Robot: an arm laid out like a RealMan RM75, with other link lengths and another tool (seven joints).
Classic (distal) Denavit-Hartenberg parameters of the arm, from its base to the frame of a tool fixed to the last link. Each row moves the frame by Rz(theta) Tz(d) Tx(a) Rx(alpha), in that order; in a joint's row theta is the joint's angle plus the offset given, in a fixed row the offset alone. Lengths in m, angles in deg.
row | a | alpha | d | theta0
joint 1 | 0 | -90 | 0.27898 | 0
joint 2 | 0 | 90 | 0 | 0
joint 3 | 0 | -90 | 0.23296 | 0
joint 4 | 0 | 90 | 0 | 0
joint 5 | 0 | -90 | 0.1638 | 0
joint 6 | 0 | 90 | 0 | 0
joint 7 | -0.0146 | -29.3 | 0.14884 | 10
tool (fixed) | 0 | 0 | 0.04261 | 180
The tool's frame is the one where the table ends.
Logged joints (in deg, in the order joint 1, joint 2, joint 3, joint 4, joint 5, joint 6, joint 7), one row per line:
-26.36, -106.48, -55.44, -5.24, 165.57, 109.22, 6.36
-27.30, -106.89, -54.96, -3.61, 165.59, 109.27, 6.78
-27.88, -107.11, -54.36, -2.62, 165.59, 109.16, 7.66
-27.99, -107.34, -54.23, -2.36, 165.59, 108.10, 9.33
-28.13, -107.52, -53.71, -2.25, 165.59, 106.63, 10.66
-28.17, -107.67, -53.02, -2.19, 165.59, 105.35, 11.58
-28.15, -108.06, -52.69, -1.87, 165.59, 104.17, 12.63
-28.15, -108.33, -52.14, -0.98, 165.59, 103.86, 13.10
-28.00, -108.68, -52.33, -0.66, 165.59, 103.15, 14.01
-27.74, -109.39, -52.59, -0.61, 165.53, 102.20, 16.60
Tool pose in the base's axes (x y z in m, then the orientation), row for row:
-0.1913, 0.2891, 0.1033, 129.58, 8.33, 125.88
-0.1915, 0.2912, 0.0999, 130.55, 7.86, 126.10
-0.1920, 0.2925, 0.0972, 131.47, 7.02, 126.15
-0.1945, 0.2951, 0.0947, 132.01, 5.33, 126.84
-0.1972, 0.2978, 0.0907, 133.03, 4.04, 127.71
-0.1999, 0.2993, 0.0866, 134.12, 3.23, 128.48
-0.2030, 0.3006, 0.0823, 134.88, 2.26, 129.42
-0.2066, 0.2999, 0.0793, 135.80, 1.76, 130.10
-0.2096, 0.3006, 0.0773, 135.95, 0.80, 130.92
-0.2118, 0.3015, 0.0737, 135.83, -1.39, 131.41
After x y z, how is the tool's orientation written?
As angles about the fixed x, y, z axes (roll, pitch, yaw), in degrees.
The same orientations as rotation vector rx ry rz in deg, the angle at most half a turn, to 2 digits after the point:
59.69, 127.44, 54.30
60.25, 128.40, 53.77
61.24, 129.31, 53.51
62.04, 130.69, 54.56
62.52, 132.45, 54.85
62.74, 134.08, 54.61
62.74, 135.66, 54.88
62.71, 137.02, 54.50
62.58, 138.09, 55.35
63.63, 139.14, 57.34

